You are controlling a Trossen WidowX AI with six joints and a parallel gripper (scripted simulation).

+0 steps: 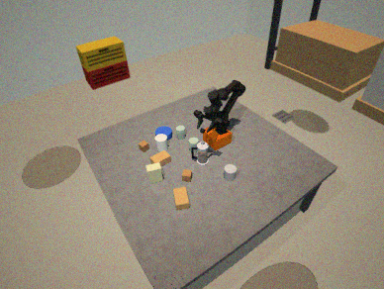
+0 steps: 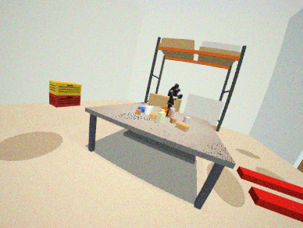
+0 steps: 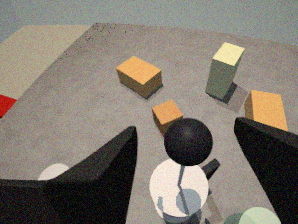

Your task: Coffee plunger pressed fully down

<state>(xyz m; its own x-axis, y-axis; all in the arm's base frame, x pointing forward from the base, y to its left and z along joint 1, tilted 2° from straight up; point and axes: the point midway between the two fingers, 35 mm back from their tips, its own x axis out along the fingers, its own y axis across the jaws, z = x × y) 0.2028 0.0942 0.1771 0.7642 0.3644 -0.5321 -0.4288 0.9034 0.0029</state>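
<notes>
Now: gripper tip 10 mm short of the coffee press, 10 mm to the left of it and 130 mm above it. Also, from my gripper tip: blue disc 90 mm ahead, 370 mm to the right, 230 mm below.
</notes>
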